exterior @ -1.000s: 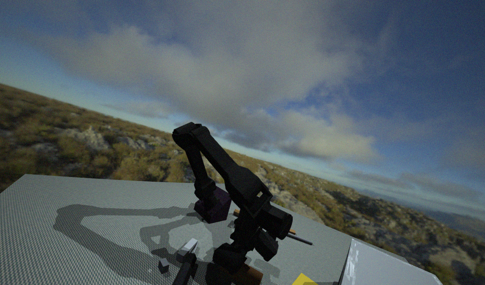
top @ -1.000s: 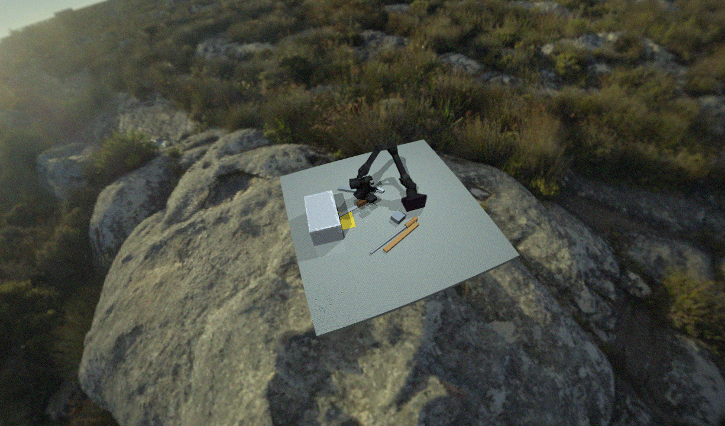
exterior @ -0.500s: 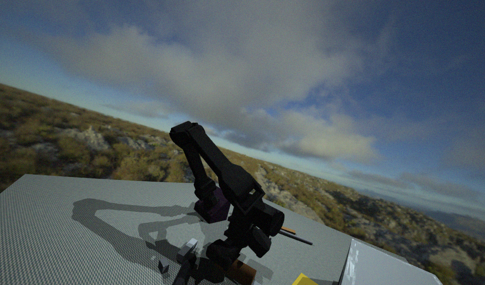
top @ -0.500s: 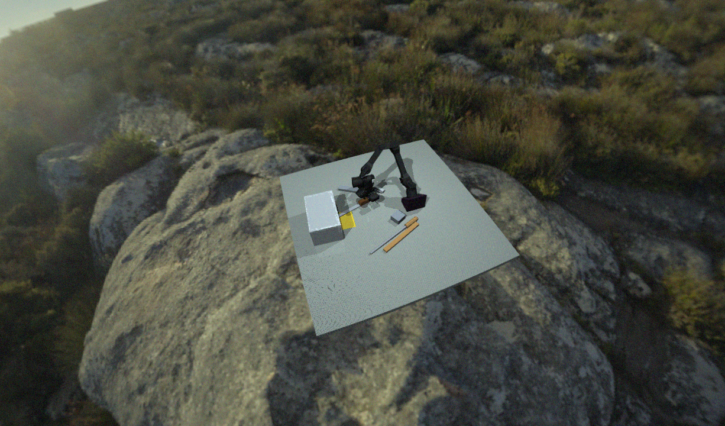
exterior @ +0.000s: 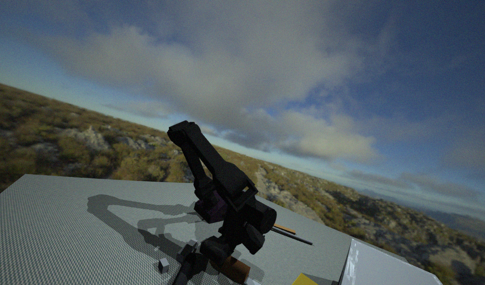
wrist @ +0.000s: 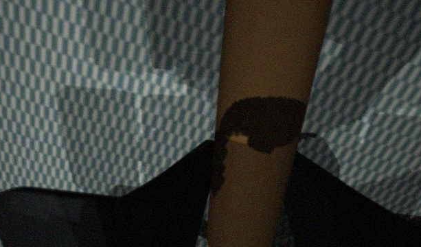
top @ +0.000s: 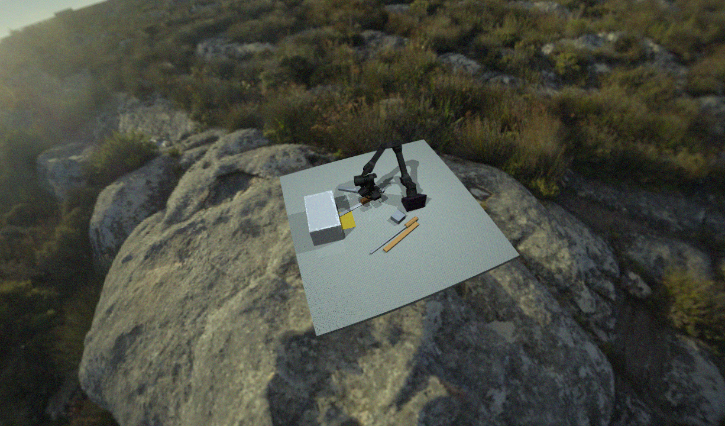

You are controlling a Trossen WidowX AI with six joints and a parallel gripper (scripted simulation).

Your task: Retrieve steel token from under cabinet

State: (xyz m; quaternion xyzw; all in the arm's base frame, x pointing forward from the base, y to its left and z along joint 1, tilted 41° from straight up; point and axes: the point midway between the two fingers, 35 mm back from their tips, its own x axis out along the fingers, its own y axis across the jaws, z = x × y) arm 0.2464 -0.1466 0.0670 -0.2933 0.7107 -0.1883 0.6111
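The grey bar is 100 mm behind my gripper tip and 50 mm to the right of it. From my gripper tip the other things lie so: grey block: 240 mm to the left, 90 mm behind, 10 mm above; then small grey cube: 140 mm to the right, 80 mm behind; then wooden stick: 380 mm to the left, 50 mm behind.
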